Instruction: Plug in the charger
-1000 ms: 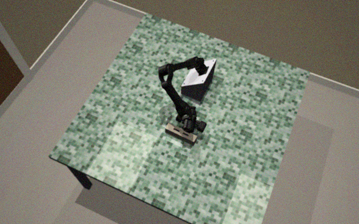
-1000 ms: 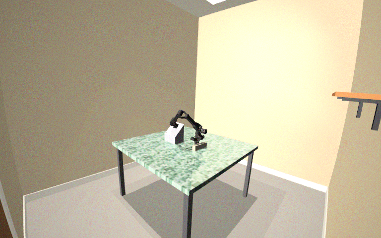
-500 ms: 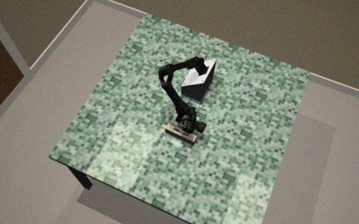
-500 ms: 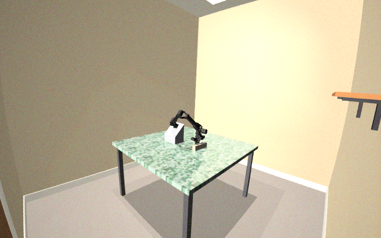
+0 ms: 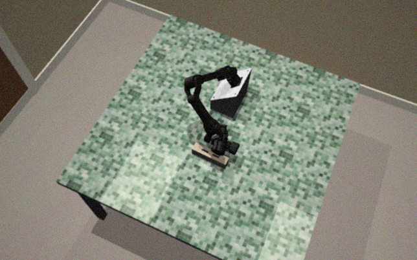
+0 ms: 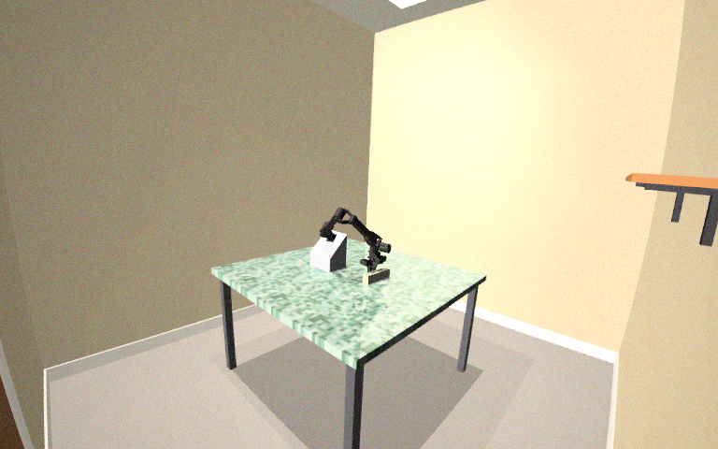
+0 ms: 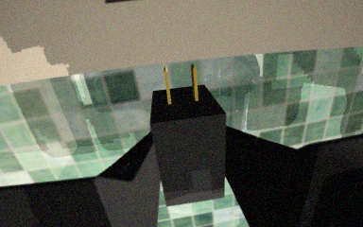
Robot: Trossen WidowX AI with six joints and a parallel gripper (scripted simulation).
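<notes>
Right now my gripper tip is 20 mm short of the black charger and 10 mm below it.
</notes>
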